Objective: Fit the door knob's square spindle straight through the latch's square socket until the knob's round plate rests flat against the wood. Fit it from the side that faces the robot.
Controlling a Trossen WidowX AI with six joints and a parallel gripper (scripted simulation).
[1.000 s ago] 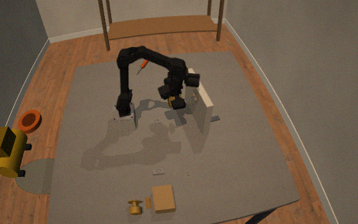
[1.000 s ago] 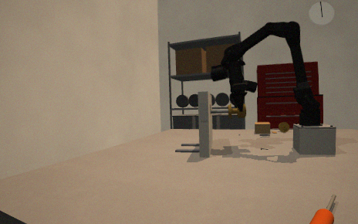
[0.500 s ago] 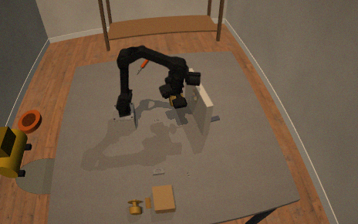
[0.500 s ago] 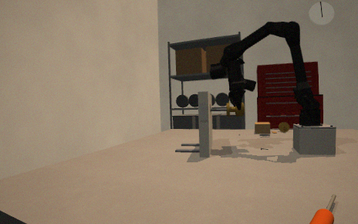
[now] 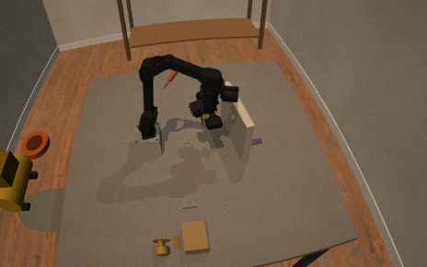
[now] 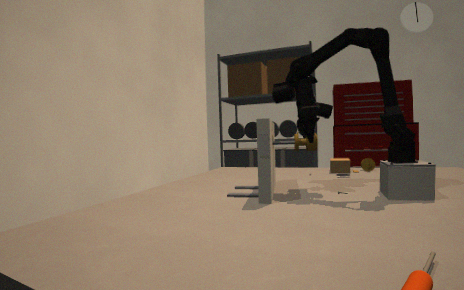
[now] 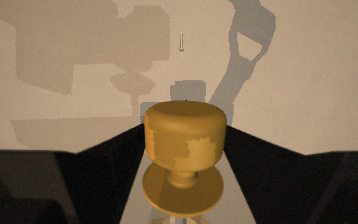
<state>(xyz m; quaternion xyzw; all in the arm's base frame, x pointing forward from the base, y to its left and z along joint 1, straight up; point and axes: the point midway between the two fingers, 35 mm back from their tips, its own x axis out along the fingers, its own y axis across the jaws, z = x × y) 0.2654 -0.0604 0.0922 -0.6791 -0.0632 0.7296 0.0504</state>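
The wood door panel lies 140 mm ahead of my hand and 50 mm below it. Also, from my hand: tan block: 460 mm to the right, 180 mm behind, 160 mm below; then orange-handled tool: 550 mm to the left, 180 mm below, 80 mm behind.
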